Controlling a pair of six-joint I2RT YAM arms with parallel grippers.
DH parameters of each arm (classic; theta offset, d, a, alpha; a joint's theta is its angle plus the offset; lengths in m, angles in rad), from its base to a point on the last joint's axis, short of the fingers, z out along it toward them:
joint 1: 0 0.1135 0.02 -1.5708
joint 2: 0 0 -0.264 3.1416
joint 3: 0.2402 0 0.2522 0
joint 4: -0.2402 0 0.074 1.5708
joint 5: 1.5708 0 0 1.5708
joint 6: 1.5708 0.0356 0 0
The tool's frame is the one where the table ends.
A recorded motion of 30 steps. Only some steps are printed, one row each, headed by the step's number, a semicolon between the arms.
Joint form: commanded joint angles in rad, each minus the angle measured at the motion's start. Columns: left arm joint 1, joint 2, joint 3, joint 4, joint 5, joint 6; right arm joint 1, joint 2, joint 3, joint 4, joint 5, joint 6.
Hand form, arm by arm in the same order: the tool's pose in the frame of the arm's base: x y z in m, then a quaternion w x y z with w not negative. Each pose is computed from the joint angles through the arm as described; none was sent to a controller.
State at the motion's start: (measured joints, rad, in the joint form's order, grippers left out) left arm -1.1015 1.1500 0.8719 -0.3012 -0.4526 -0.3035; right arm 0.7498 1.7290 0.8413 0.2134 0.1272 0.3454
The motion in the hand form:
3: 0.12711 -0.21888 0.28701 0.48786 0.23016 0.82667 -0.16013; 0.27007 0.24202 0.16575 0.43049 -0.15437 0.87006 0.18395
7: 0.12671 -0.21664 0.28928 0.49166 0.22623 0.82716 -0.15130; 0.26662 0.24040 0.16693 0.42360 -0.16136 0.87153 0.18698
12: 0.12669 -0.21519 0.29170 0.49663 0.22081 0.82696 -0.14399; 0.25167 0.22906 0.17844 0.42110 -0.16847 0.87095 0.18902
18: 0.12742 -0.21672 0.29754 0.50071 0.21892 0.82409 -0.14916; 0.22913 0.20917 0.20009 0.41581 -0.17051 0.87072 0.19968
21: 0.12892 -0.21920 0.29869 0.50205 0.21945 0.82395 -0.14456; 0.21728 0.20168 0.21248 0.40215 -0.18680 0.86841 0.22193
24: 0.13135 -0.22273 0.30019 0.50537 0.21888 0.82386 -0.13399; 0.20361 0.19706 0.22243 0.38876 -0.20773 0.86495 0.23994
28: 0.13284 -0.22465 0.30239 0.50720 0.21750 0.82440 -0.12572; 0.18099 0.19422 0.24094 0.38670 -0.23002 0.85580 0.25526
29: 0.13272 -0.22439 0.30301 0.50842 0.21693 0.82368 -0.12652; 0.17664 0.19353 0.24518 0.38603 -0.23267 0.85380 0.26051
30: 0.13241 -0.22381 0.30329 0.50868 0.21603 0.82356 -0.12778; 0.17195 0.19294 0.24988 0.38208 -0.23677 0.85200 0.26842
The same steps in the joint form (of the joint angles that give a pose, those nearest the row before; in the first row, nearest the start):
3: -0.0045 -0.0072 -0.0128 0.0320 0.0017 -0.0049; -0.0058 0.0196 0.0515 0.0397 0.0088 -0.0242
7: -0.0045 -0.0148 -0.0075 0.0153 -0.0186 -0.0034; -0.0042 0.0040 0.0428 0.0224 -0.0068 -0.0285
12: -0.0046 -0.0194 -0.0014 0.0051 -0.0394 -0.0034; 0.0003 -0.0895 -0.0081 -0.0228 -0.0150 -0.0355
18: -0.0045 -0.0162 0.0182 0.0043 -0.0377 -0.0019; 0.0003 -0.2515 -0.0692 -0.1228 -0.0380 -0.0283
21: -0.0045 -0.0032 0.0307 0.0024 -0.0450 0.0029; 0.0019 -0.3312 -0.0816 -0.1920 -0.0982 -0.0325
24: -0.0045 0.0168 0.0493 -0.0017 -0.0639 0.0110; 0.0170 -0.4020 -0.0915 -0.2582 -0.1450 -0.0409
28: -0.0045 0.0289 0.0669 -0.0132 -0.0789 0.0143; 0.0677 -0.5057 -0.0912 -0.3476 -0.1506 -0.0408
29: -0.0045 0.0269 0.0668 -0.0114 -0.0795 0.0150; 0.0776 -0.5261 -0.0886 -0.3653 -0.1538 -0.0361
30: -0.0045 0.0238 0.0654 -0.0113 -0.0788 0.0133; 0.0879 -0.5465 -0.0830 -0.3889 -0.1650 -0.0299

